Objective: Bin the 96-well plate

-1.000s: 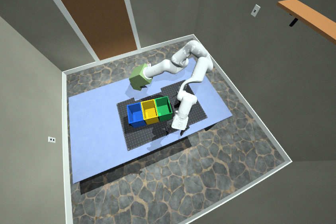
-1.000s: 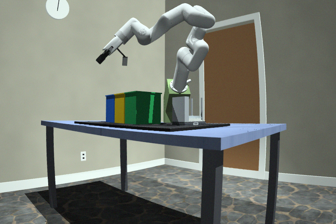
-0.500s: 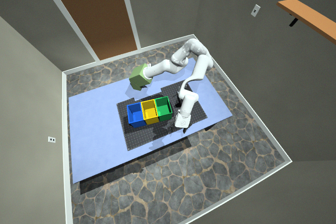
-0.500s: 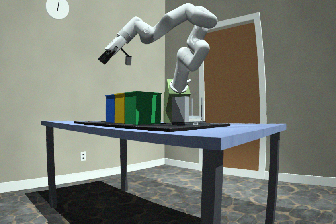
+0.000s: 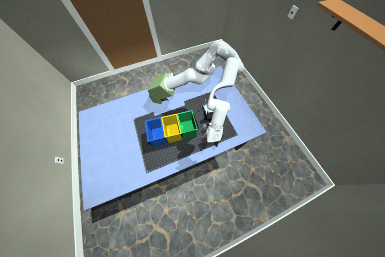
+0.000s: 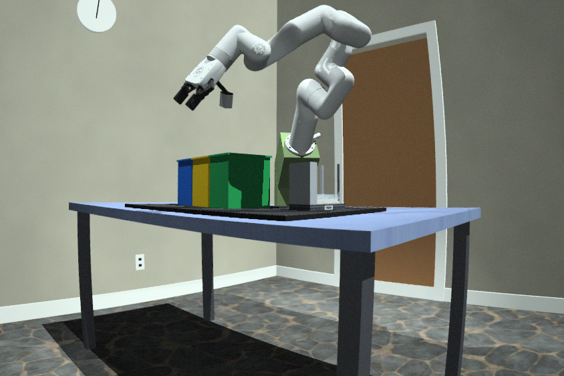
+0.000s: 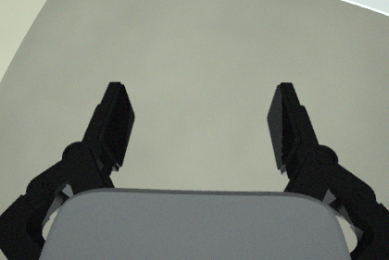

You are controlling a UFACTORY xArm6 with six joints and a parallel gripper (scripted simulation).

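My gripper is now 40 cm past the 96-well plate, 9 cm to the right of it and 28 cm above it. From my hand the other things lie so: blue bin: 20 cm behind, 40 cm to the right, 23 cm below; then yellow bin: 22 cm behind, 27 cm to the right, 23 cm below; then green bin: 25 cm behind, 14 cm to the right, 23 cm below.
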